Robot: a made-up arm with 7 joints. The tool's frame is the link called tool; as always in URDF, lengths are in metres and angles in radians. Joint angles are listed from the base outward. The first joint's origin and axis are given. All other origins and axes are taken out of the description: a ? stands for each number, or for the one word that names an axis. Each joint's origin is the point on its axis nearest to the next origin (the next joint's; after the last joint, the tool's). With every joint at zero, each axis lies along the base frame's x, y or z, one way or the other. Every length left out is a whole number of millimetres.
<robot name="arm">
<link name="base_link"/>
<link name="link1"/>
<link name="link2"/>
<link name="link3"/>
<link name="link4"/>
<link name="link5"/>
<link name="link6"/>
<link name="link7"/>
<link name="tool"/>
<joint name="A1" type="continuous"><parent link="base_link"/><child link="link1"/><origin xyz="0.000 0.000 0.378" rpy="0.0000 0.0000 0.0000"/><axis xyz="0 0 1"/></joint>
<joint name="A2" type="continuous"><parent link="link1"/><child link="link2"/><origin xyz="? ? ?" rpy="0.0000 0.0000 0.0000"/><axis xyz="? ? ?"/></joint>
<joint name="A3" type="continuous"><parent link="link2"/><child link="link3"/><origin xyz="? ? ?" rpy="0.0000 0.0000 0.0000"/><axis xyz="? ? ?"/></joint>
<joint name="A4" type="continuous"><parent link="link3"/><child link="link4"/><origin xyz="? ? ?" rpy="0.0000 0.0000 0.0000"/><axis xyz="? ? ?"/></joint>
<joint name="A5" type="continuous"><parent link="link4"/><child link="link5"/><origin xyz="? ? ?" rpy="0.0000 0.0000 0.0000"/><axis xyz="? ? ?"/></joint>
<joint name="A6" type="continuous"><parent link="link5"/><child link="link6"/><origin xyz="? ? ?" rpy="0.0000 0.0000 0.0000"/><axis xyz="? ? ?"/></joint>
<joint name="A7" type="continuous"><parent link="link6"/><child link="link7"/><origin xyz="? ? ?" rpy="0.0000 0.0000 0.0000"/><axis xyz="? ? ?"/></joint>
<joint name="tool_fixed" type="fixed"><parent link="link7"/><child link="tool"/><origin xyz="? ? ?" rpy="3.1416 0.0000 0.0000"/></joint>
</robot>
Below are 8 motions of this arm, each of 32 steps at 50 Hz.
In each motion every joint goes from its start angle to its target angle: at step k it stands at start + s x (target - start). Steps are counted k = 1, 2, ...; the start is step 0. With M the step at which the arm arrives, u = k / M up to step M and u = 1 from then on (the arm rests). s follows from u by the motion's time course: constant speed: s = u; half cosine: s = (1 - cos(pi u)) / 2; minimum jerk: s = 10 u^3 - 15 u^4 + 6 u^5.
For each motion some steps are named. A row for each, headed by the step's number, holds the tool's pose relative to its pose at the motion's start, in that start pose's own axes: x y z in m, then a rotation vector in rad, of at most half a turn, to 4 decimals.
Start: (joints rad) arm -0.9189 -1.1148 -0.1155 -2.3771 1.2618 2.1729 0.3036
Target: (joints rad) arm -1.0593 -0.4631 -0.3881 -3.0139 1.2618 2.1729 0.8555
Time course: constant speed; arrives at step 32
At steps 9, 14, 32:
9: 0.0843 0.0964 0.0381 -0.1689 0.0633 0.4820
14: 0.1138 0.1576 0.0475 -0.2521 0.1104 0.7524
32: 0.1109 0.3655 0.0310 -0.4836 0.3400 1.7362

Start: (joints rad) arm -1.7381 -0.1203 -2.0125 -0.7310 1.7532 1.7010 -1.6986
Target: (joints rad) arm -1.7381 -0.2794 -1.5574 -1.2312 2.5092 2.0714 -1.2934
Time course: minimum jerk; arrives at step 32
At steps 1, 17, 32:
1: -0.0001 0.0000 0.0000 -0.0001 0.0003 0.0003
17: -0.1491 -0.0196 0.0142 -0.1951 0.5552 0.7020
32: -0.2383 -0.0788 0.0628 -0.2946 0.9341 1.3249

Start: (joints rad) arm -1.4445 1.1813 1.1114 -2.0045 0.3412 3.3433 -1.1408
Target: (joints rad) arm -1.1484 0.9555 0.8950 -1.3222 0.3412 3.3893 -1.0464
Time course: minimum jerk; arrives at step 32
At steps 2, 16, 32:
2: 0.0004 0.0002 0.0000 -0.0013 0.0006 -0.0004
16: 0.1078 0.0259 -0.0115 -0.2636 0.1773 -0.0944
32: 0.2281 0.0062 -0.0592 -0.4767 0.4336 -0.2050

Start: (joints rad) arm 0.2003 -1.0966 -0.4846 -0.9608 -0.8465 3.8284 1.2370
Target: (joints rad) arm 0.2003 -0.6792 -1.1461 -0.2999 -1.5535 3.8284 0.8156
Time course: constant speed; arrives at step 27
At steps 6, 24, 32:
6: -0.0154 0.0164 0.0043 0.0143 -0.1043 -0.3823
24: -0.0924 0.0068 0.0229 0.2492 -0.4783 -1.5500
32: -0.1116 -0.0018 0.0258 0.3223 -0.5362 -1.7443

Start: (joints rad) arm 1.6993 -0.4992 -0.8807 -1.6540 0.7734 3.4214 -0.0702
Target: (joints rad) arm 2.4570 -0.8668 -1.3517 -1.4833 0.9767 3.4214 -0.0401
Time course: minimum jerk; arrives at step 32
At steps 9, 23, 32:
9: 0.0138 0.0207 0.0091 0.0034 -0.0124 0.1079
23: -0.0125 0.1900 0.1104 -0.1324 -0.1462 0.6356
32: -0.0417 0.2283 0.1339 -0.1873 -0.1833 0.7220

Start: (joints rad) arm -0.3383 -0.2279 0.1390 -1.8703 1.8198 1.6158 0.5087
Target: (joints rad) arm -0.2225 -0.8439 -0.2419 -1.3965 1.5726 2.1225 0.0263
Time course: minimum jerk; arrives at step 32
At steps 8, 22, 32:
8: -0.0550 -0.0212 -0.0062 0.0123 0.0537 -0.1674
22: -0.4865 -0.0010 -0.0962 0.2709 0.4262 -1.3092
32: -0.5883 0.0546 -0.1342 0.3935 0.5337 -1.5740

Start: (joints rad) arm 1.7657 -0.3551 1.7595 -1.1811 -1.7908 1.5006 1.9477
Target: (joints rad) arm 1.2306 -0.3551 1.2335 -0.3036 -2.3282 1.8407 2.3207
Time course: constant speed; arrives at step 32
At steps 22, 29, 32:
22: 0.1408 0.0306 0.2345 -0.0254 0.9401 0.3971
29: 0.1920 0.0548 0.2471 0.0697 1.2789 0.4106
32: 0.2106 0.0640 0.2436 0.1250 1.4229 0.3977

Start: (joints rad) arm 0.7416 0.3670 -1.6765 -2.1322 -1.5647 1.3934 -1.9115
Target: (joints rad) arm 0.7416 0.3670 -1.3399 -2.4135 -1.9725 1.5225 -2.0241
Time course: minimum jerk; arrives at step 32
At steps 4, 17, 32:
4: 0.0017 0.0005 -0.0028 -0.0029 -0.0117 -0.0046
17: 0.0690 0.0093 -0.0892 -0.0932 -0.4188 -0.1529
32: 0.1356 0.0055 -0.1451 -0.1533 -0.7651 -0.2618

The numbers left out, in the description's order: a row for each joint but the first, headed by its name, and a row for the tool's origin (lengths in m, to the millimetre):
A2: xyz 0.000 0.000 0.000, axis 0 1 0
A3: xyz 0.000 0.000 0.405, axis 0 0 1
A4: xyz 0.099 0.000 0.000, axis 0 -1 0
A5: xyz -0.075 0.000 0.350, axis 0 0 1
A6: xyz 0.000 0.000 0.000, axis 0 -1 0
A7: xyz 0.063 0.000 0.000, axis 0 0 -1
tool: xyz 0.000 0.000 0.000

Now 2 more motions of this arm.
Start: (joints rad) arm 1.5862 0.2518 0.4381 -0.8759 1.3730 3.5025 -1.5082
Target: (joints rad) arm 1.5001 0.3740 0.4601 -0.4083 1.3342 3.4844 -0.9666
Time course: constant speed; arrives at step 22
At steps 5, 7, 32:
5: 0.0173 0.0179 0.0029 -0.0241 0.0782 0.1444
7: 0.0241 0.0254 0.0034 -0.0314 0.1106 0.2015
32: 0.0701 0.0856 -0.0080 -0.0406 0.3710 0.6143

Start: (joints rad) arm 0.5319 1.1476 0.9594 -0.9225 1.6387 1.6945 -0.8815
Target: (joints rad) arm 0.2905 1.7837 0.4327 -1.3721 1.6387 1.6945 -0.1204
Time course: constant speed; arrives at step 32
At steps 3, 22, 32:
3: -0.0124 0.0278 -0.0662 -0.0594 0.0633 0.1277
22: -0.2307 0.1341 -0.4446 -0.2367 0.5698 0.9861
32: -0.4211 0.1421 -0.5754 -0.1792 0.8784 1.4539

